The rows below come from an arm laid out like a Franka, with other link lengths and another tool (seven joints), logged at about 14 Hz.
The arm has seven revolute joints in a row. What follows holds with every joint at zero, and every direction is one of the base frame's.
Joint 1 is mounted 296.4 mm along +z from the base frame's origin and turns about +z.
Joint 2 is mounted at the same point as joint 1 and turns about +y.
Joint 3 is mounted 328.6 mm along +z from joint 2 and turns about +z.
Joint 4 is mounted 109.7 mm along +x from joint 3 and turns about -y.
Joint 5 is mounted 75.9 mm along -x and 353.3 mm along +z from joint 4 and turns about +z.
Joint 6 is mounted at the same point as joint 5 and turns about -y.
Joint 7 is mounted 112.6 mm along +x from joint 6 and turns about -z.
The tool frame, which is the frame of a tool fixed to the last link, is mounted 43.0 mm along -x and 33.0 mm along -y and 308.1 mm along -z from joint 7; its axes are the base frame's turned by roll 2.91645, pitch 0.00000 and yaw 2.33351 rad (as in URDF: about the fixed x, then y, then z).
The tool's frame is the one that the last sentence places.
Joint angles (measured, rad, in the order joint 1, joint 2, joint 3, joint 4, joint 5, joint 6, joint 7), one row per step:
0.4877 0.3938 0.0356 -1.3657 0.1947 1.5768 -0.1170
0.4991 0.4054 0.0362 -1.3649 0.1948 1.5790 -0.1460
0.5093 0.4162 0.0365 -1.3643 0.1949 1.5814 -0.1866
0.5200 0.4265 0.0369 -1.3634 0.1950 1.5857 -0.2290
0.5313 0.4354 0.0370 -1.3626 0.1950 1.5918 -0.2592
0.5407 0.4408 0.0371 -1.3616 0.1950 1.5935 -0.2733
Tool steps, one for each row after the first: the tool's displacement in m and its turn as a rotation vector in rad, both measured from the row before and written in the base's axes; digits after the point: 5 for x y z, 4 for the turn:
-0.00213 0.00591 -0.00710 0.0038 0.0052 0.0394
-0.00113 0.00505 -0.00690 0.0073 0.0037 0.0489
-0.00069 0.00576 -0.00652 0.0094 0.0014 0.0508
-0.00096 0.00635 -0.00553 0.0074 -0.0003 0.0390
-0.00216 0.00498 -0.00313 0.0026 0.0014 0.0226

